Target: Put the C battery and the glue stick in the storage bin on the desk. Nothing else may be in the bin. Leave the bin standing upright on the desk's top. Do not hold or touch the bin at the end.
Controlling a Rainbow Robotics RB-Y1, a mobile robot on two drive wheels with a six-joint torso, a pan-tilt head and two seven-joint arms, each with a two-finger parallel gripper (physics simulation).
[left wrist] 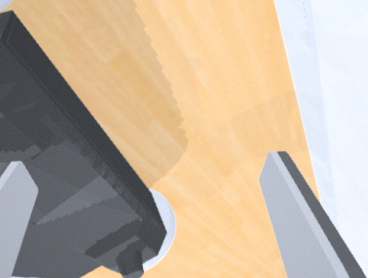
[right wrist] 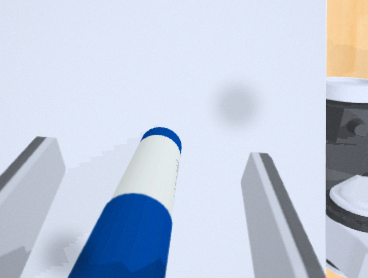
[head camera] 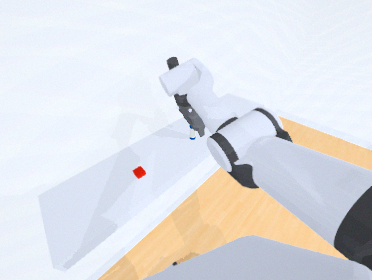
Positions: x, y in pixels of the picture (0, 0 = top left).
Scene:
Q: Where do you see a pale wall shelf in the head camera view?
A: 80, 213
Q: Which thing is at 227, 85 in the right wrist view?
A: A pale wall shelf.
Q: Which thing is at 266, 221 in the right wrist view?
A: The right gripper.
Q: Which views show the left gripper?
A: The left wrist view only.

